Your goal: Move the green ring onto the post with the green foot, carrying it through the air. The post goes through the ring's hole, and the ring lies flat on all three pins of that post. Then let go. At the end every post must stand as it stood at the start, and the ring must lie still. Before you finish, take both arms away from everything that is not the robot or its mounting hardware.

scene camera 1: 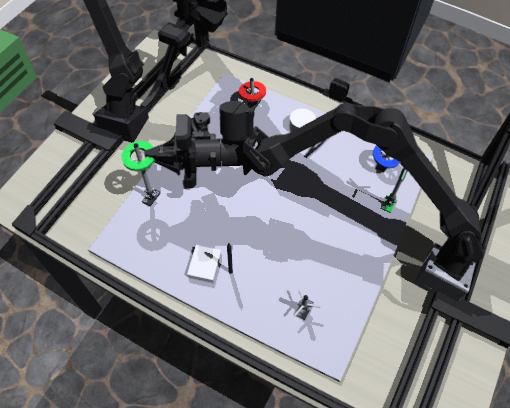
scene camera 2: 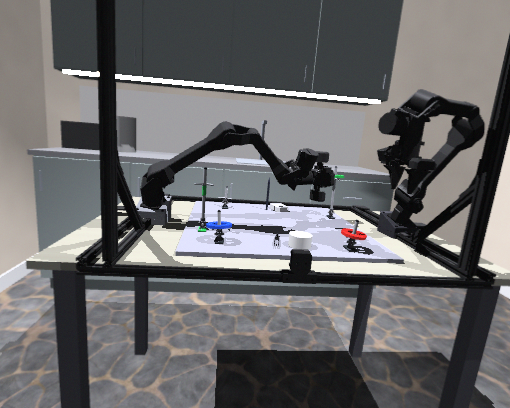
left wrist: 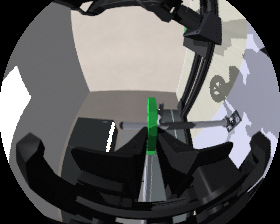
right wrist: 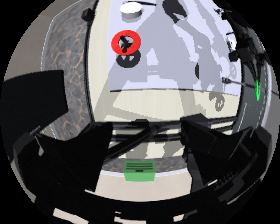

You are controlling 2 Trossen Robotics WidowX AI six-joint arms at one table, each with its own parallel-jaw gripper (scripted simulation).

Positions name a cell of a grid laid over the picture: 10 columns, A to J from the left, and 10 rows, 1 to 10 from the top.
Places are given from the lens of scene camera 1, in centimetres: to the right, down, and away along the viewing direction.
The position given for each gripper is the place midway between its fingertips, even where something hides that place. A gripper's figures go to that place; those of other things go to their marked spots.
left gripper (scene camera 1: C4): -23, -10, 100
right gripper (scene camera 1: D2): -15, -39, 117
white block (scene camera 1: E7): -11, 13, 104
